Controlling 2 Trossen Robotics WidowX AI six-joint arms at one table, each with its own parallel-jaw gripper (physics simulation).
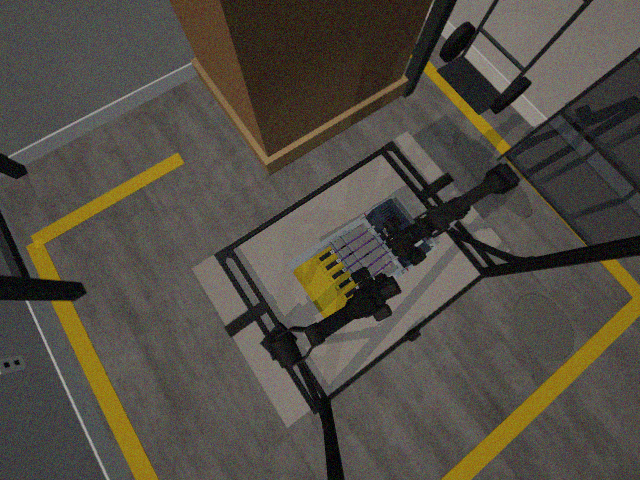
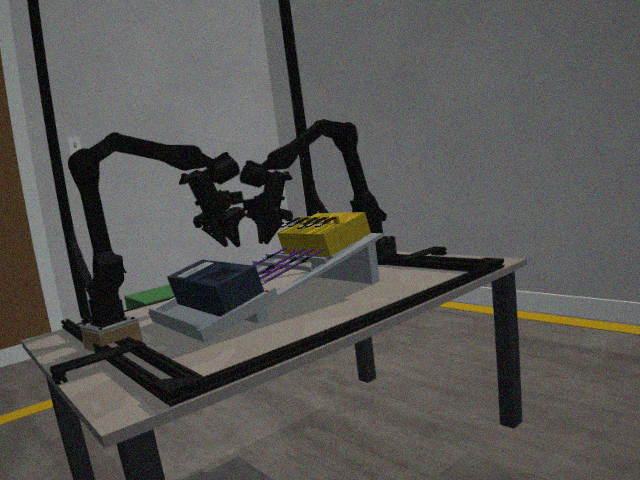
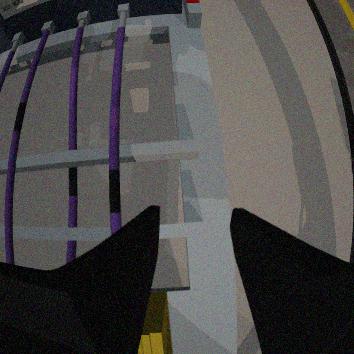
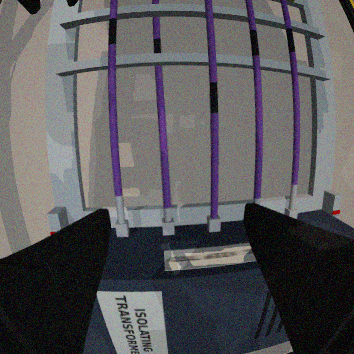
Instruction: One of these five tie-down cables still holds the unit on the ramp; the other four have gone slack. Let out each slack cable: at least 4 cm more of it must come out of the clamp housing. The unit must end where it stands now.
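The unit, a dark blue box labelled isolating transformer, rests low on the pale grey ramp. The yellow clamp housing sits at its upper end. Five purple cables with black bands run between them; the middle cable has its band nearest the unit. Which are slack I cannot tell. My left gripper is partly open and empty, over the ramp's side rail beside the outermost cable. My right gripper is open and empty above the unit's cable end.
Two grey crossbars pass beneath the cables, one of them the upper crossbar. Small grey stops with red marks, such as one stop, flank the unit. A green block lies behind the unit. A black frame borders the table.
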